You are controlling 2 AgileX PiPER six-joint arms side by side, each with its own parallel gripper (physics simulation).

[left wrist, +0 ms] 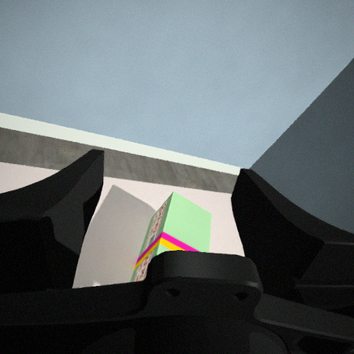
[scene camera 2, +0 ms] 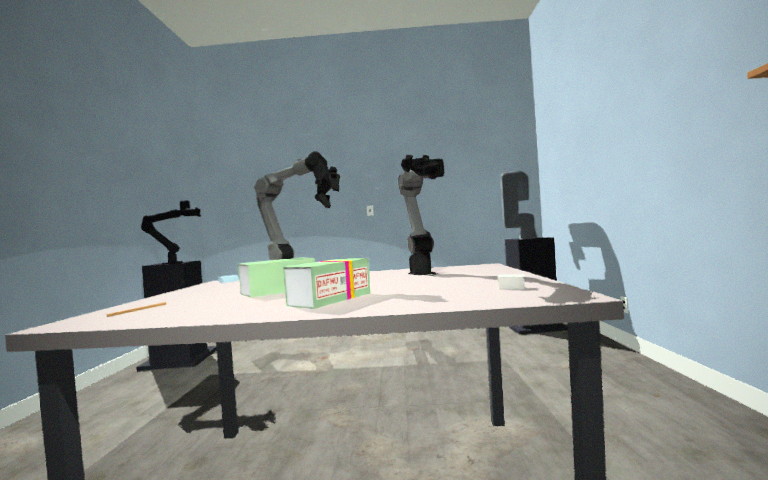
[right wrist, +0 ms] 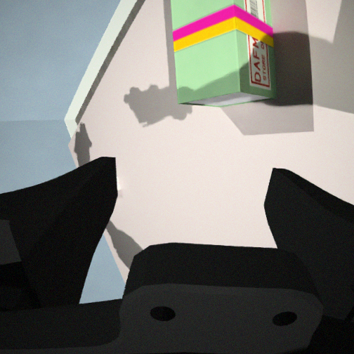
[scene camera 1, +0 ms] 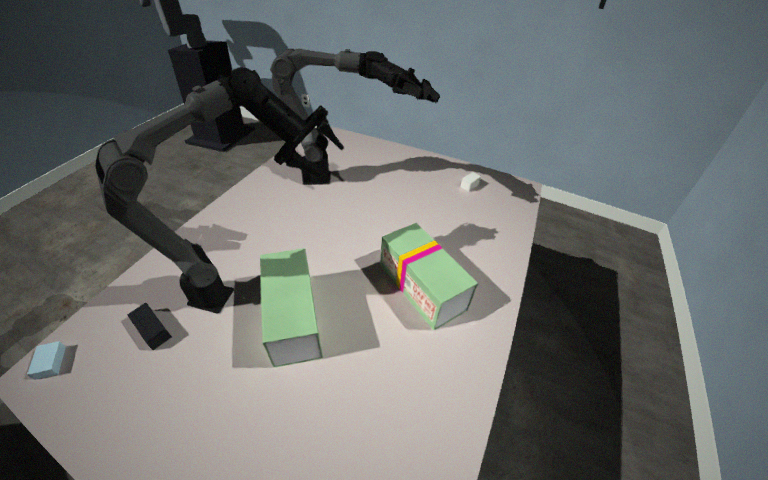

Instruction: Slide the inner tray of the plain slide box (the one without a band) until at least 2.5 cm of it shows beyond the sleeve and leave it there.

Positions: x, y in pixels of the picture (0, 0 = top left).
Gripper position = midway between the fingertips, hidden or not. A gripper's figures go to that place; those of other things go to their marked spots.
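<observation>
Left gripper (scene camera 1: 429, 96), 0.91 m from the lens. Right gripper (scene camera 1: 329, 160), 0.75 m from the lens. Inner tray (scene camera 1: 303, 348), 0.73 m from the lens. Black block (scene camera 1: 153, 332), 0.90 m from the lens. Marked spots on black block and inner tray, 0.35 m apart. Light blue block (scene camera 1: 47, 359), 1.02 m from the lens.
</observation>
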